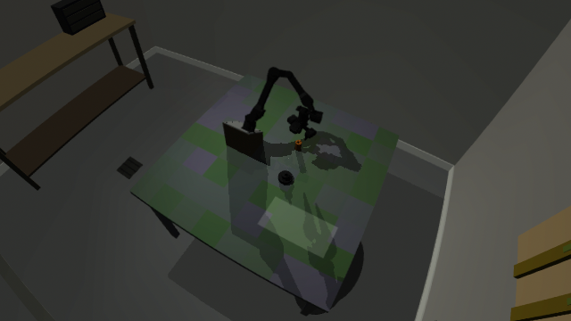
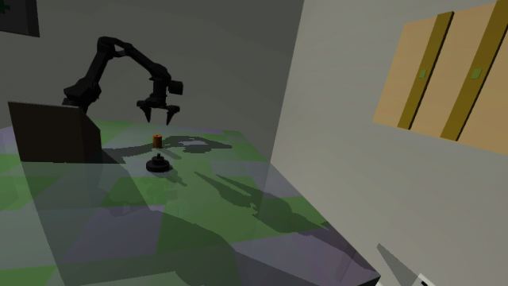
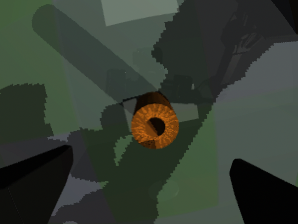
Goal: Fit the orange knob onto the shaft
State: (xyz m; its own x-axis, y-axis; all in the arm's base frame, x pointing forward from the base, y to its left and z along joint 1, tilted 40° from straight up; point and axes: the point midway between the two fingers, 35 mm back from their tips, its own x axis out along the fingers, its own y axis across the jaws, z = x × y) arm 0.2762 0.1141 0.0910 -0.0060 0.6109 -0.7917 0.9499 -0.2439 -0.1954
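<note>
My gripper tip is 90 mm above the orange knob. From my gripper tip the other things lie so: dark round pedestal 240 mm to the right, 90 mm below, 30 mm ahead.
</note>
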